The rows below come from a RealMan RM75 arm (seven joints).
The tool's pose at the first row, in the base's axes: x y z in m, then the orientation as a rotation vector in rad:
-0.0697 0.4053 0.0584 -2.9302 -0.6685 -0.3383
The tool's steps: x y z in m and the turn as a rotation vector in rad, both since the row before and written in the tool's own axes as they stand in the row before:
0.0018 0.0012 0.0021 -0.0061 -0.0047 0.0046
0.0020 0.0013 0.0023 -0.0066 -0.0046 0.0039
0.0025 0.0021 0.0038 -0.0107 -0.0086 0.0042
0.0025 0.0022 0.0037 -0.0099 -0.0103 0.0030
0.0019 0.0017 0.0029 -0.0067 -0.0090 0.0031
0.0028 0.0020 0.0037 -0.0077 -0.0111 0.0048
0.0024 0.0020 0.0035 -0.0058 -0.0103 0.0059
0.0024 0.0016 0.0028 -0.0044 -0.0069 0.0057
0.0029 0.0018 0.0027 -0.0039 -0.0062 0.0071
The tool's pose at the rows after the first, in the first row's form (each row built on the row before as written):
-0.0672 0.4053 0.0567 -2.9387 -0.6624 -0.3337
-0.0644 0.4053 0.0549 -2.9475 -0.6573 -0.3295
-0.0606 0.4050 0.0517 -2.9617 -0.6523 -0.3212
-0.0568 0.4045 0.0486 -2.9754 -0.6493 -0.3100
-0.0539 0.4041 0.0461 -2.9856 -0.6458 -0.2993
-0.0499 0.4038 0.0430 -2.9978 -0.6399 -0.2858
-0.0463 0.4033 0.0400 -3.0081 -0.6321 -0.2725
-0.0430 0.4030 0.0377 -3.0159 -0.6242 -0.2637
-0.0392 0.4027 0.0355 -3.0232 -0.6141 -0.2556

